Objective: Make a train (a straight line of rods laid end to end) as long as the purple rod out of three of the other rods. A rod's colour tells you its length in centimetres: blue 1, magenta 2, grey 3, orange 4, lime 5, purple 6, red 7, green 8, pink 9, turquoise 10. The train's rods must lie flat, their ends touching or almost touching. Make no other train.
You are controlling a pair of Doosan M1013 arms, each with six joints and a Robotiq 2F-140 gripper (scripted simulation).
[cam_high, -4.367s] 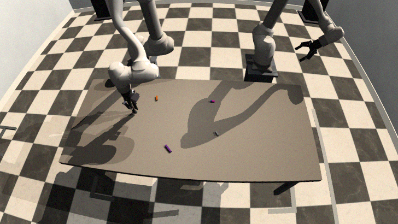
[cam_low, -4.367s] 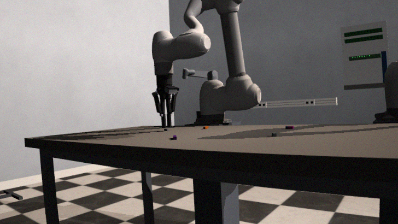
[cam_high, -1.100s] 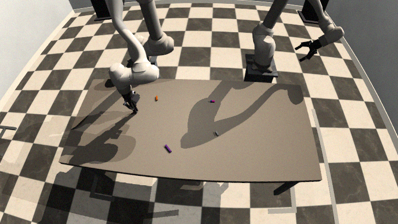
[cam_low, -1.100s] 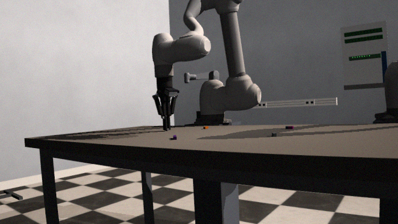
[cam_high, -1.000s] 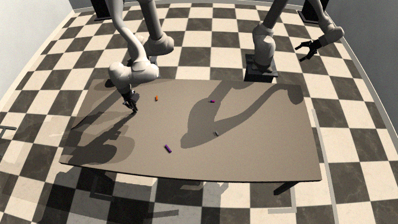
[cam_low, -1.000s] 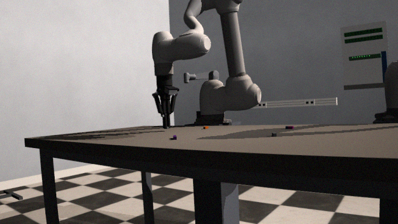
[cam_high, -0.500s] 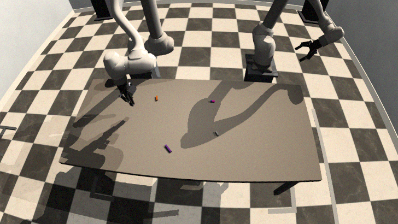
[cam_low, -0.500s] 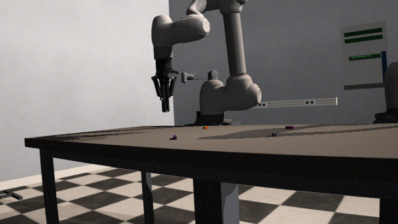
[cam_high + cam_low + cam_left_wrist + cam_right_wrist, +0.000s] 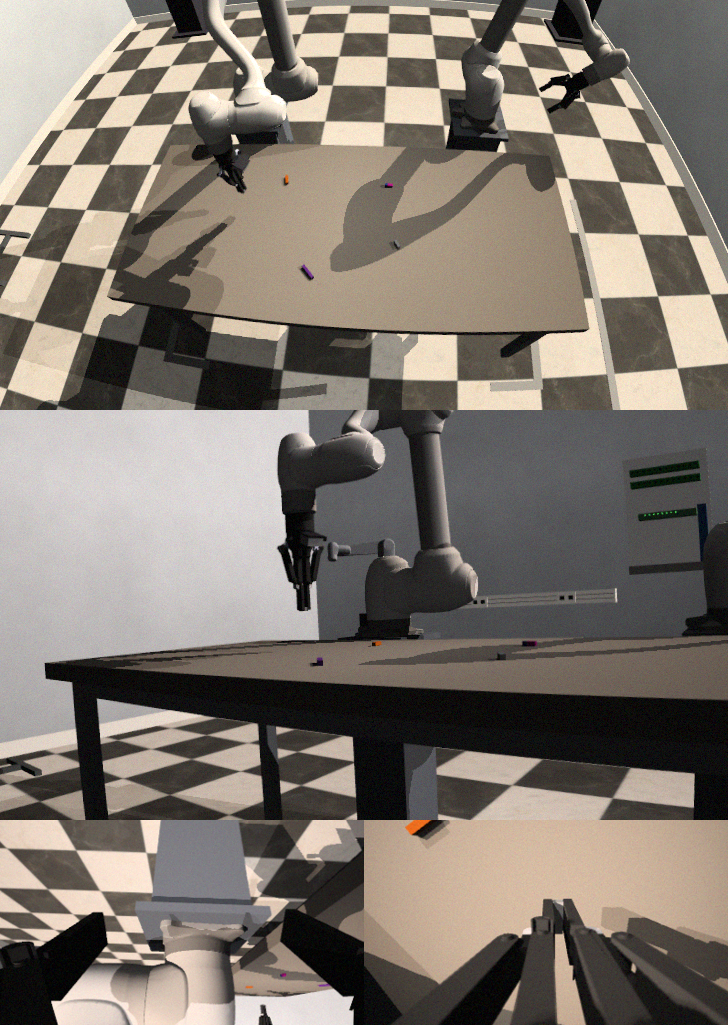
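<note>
My right hand is 56 cm to the right of the magenta rod, 13 cm above it and 12 cm past it. Also, from my right hand: blue rod 54 cm to the left, 13 cm below, 12 cm behind; then purple rod 28 cm to the left, 27 cm ahead, 13 cm below; then orange rod 13 cm to the left, 13 cm below, 13 cm behind.
</note>
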